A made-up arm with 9 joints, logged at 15 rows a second.
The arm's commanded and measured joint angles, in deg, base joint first. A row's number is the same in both.
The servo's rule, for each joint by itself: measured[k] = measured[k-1] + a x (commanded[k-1-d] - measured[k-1]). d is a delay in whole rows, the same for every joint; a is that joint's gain. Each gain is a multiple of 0.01, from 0.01 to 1. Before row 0 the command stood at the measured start. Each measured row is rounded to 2 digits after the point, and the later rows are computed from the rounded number. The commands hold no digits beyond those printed.
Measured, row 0: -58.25 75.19 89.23 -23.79 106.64 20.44 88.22 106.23 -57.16
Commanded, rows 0 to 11: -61.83 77.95 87.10 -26.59 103.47 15.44 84.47 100.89 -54.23; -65.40 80.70 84.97 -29.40 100.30 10.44 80.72 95.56 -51.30; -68.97 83.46 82.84 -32.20 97.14 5.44 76.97 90.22 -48.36; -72.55 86.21 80.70 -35.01 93.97 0.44 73.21 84.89 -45.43; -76.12 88.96 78.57 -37.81 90.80 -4.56 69.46 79.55 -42.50; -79.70 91.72 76.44 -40.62 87.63 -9.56 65.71 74.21 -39.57; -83.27 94.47 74.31 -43.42 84.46 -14.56 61.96 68.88 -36.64; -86.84 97.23 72.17 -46.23 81.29 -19.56 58.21 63.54 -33.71; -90.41 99.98 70.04 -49.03 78.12 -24.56 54.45 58.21 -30.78; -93.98 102.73 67.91 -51.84 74.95 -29.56 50.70 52.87 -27.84; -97.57 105.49 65.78 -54.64 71.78 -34.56 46.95 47.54 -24.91; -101.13 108.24 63.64 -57.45 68.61 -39.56 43.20 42.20 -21.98
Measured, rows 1 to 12: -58.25 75.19 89.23 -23.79 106.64 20.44 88.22 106.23 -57.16; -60.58 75.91 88.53 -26.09 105.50 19.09 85.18 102.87 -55.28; -63.71 77.16 87.36 -28.80 103.63 16.75 81.57 98.26 -52.73; -67.13 78.80 85.87 -31.59 101.29 13.70 77.84 93.19 -49.93; -70.65 80.73 84.16 -34.39 98.65 10.12 74.09 87.96 -47.05; -74.21 82.87 82.32 -37.19 95.82 6.16 70.34 82.66 -44.14; -77.78 85.17 80.38 -40.00 92.87 1.92 66.59 77.34 -41.22; -81.35 87.59 78.38 -42.80 89.84 -2.53 62.84 72.01 -38.29; -84.92 90.10 76.33 -45.61 86.76 -7.13 59.09 66.67 -35.36; -88.49 92.67 74.25 -48.41 83.65 -11.84 55.33 61.34 -32.43; -92.06 95.29 72.16 -51.22 80.52 -16.62 51.58 56.00 -29.49; -95.64 97.94 70.05 -54.02 77.37 -21.46 47.83 50.67 -26.56
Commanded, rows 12 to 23: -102.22 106.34 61.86 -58.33 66.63 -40.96 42.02 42.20 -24.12; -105.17 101.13 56.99 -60.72 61.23 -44.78 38.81 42.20 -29.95; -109.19 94.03 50.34 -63.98 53.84 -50.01 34.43 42.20 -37.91; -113.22 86.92 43.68 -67.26 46.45 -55.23 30.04 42.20 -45.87; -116.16 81.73 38.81 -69.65 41.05 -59.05 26.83 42.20 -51.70; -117.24 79.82 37.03 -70.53 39.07 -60.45 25.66 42.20 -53.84; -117.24 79.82 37.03 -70.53 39.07 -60.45 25.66 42.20 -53.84; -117.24 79.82 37.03 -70.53 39.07 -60.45 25.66 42.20 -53.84; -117.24 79.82 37.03 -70.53 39.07 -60.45 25.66 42.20 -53.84; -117.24 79.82 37.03 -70.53 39.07 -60.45 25.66 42.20 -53.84; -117.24 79.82 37.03 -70.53 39.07 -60.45 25.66 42.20 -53.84; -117.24 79.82 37.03 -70.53 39.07 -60.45 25.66 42.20 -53.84
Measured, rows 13 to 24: -99.21 100.62 67.93 -56.83 74.22 -26.35 44.08 45.33 -23.63; -101.17 102.11 65.93 -58.06 71.49 -30.29 42.41 43.36 -23.94; -103.77 101.86 62.98 -60.24 67.80 -34.20 39.49 42.63 -27.79; -107.29 99.82 58.81 -63.31 62.77 -38.47 35.39 42.36 -34.27; -111.14 96.47 53.82 -66.55 56.89 -43.00 31.06 42.26 -41.69; -114.40 92.64 48.87 -69.09 51.19 -47.33 27.63 42.22 -48.10; -116.25 89.31 44.96 -70.27 46.83 -50.87 26.03 42.21 -51.77; -116.89 86.84 42.34 -70.48 44.04 -53.46 25.73 42.20 -53.09; -117.12 85.01 40.59 -70.52 42.25 -55.35 25.67 42.20 -53.57; -117.20 83.66 39.42 -70.53 41.11 -56.73 25.66 42.20 -53.74; -117.23 82.66 38.63 -70.53 40.38 -57.73 25.66 42.20 -53.80; -117.24 81.92 38.10 -70.53 39.91 -58.46 25.66 42.20 -53.83
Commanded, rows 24 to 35: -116.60 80.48 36.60 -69.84 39.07 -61.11 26.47 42.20 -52.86; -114.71 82.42 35.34 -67.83 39.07 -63.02 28.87 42.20 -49.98; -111.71 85.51 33.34 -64.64 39.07 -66.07 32.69 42.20 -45.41; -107.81 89.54 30.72 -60.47 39.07 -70.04 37.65 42.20 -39.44; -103.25 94.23 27.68 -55.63 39.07 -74.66 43.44 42.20 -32.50; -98.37 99.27 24.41 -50.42 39.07 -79.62 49.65 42.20 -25.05; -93.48 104.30 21.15 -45.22 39.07 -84.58 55.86 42.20 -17.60; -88.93 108.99 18.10 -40.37 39.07 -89.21 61.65 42.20 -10.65; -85.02 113.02 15.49 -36.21 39.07 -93.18 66.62 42.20 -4.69; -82.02 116.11 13.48 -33.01 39.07 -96.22 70.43 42.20 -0.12; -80.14 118.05 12.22 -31.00 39.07 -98.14 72.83 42.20 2.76; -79.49 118.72 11.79 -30.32 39.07 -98.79 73.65 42.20 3.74
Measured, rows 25 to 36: -117.24 81.37 37.75 -70.53 39.61 -59.00 25.66 42.20 -53.84; -116.82 81.14 37.37 -69.96 39.42 -59.57 26.32 42.20 -53.21; -115.45 81.47 36.70 -68.21 39.29 -60.50 28.39 42.20 -51.14; -113.02 82.52 35.59 -65.28 39.21 -62.00 31.87 42.20 -47.47; -109.63 84.35 33.98 -61.34 39.16 -64.17 36.55 42.20 -42.33; -105.48 86.92 31.90 -56.66 39.13 -67.00 42.13 42.20 -36.04; -100.86 90.13 29.43 -51.54 39.11 -70.41 48.22 42.20 -29.01; -96.06 93.81 26.70 -46.36 39.10 -74.24 54.41 42.20 -21.71; -91.43 97.76 23.86 -41.45 39.09 -78.28 60.27 42.20 -14.63; -87.26 101.73 21.10 -37.15 39.08 -82.30 65.41 42.20 -8.27; -83.85 105.47 18.59 -33.76 39.08 -86.06 69.48 42.20 -3.05; -81.44 108.74 16.49 -31.50 39.08 -89.32 72.19 42.20 0.67
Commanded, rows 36 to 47: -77.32 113.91 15.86 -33.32 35.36 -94.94 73.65 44.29 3.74; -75.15 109.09 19.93 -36.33 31.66 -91.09 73.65 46.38 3.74; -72.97 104.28 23.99 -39.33 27.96 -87.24 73.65 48.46 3.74; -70.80 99.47 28.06 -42.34 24.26 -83.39 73.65 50.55 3.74; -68.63 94.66 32.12 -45.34 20.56 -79.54 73.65 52.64 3.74; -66.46 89.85 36.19 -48.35 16.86 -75.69 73.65 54.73 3.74; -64.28 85.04 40.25 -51.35 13.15 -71.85 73.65 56.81 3.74; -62.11 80.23 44.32 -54.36 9.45 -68.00 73.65 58.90 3.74; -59.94 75.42 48.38 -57.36 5.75 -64.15 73.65 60.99 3.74; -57.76 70.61 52.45 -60.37 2.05 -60.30 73.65 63.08 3.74; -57.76 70.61 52.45 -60.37 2.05 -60.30 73.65 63.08 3.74; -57.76 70.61 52.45 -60.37 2.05 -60.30 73.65 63.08 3.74
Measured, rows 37 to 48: -80.17 111.33 14.94 -30.53 39.08 -91.88 73.37 42.20 2.63; -78.32 112.00 15.24 -32.82 37.74 -92.71 73.60 43.52 3.34; -76.26 111.24 16.79 -35.70 35.55 -92.27 73.64 45.32 3.60; -74.12 109.43 19.17 -38.68 32.82 -90.91 73.65 47.30 3.69; -71.96 106.84 22.10 -41.68 29.74 -88.88 73.65 49.35 3.72; -69.80 103.67 25.41 -44.68 26.44 -86.36 73.65 51.42 3.73; -67.63 100.08 28.97 -47.69 22.99 -83.48 73.65 53.51 3.74; -65.45 96.17 32.69 -50.69 19.45 -80.34 73.65 55.59 3.74; -63.28 92.03 36.53 -53.70 15.85 -77.01 73.65 57.68 3.74; -61.11 87.71 40.44 -56.70 12.21 -73.54 73.65 59.77 3.74; -58.93 83.26 44.40 -59.71 8.55 -69.97 73.65 61.86 3.74; -58.17 79.97 47.06 -60.25 6.21 -67.36 73.65 62.63 3.74
